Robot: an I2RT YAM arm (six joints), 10 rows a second.
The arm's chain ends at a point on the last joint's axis. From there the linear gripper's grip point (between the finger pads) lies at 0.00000 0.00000 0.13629 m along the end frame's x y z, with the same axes.
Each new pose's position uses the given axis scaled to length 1; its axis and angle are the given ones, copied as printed.
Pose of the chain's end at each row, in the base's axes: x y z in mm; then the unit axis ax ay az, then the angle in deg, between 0 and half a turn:
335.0 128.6 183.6 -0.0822 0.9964 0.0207 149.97
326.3 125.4 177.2 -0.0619 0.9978 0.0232 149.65
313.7 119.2 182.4 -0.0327 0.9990 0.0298 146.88
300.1 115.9 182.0 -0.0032 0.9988 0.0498 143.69
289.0 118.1 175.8 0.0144 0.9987 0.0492 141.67
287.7 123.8 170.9 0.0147 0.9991 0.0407 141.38
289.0 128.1 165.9 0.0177 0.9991 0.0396 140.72
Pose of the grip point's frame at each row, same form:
402.5 139.5 65.7 -0.0822 0.9964 0.0207 149.97
394.6 135.5 59.7 -0.0619 0.9978 0.0232 149.65
387.9 129.1 68.5 -0.0327 0.9990 0.0298 146.88
380.7 128.4 72.8 -0.0032 0.9988 0.0498 143.69
373.6 128.8 69.5 0.0144 0.9987 0.0492 141.67
372.8 132.4 64.8 0.0147 0.9991 0.0407 141.38
375.4 136.1 60.8 0.0177 0.9991 0.0396 140.72

